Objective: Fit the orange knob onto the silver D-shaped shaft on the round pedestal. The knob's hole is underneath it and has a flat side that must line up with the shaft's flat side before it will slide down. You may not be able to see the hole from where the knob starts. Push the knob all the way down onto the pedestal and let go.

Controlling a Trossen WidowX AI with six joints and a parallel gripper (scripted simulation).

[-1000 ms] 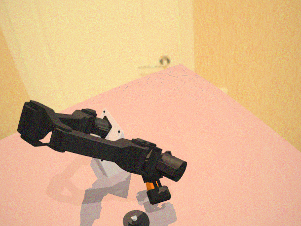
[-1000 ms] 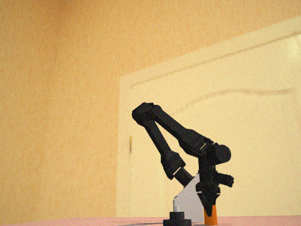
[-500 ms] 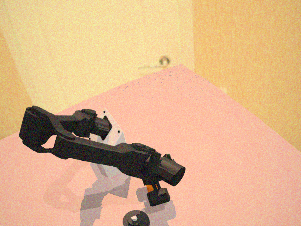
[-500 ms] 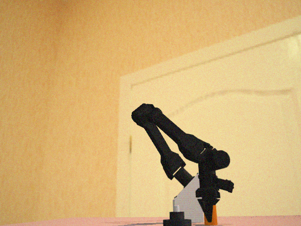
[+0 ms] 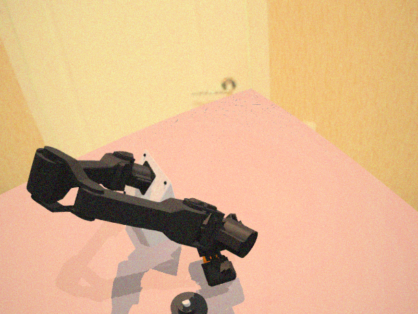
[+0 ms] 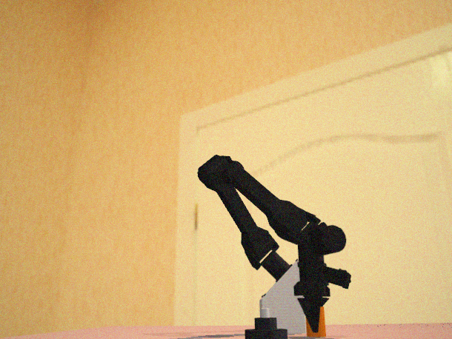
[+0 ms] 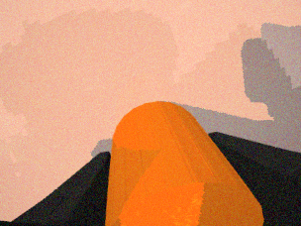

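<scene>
My gripper tip is 40 mm below the orange knob. Also, from my gripper tip: round pedestal 80 mm ahead, 110 mm to the right, 20 mm above.
</scene>
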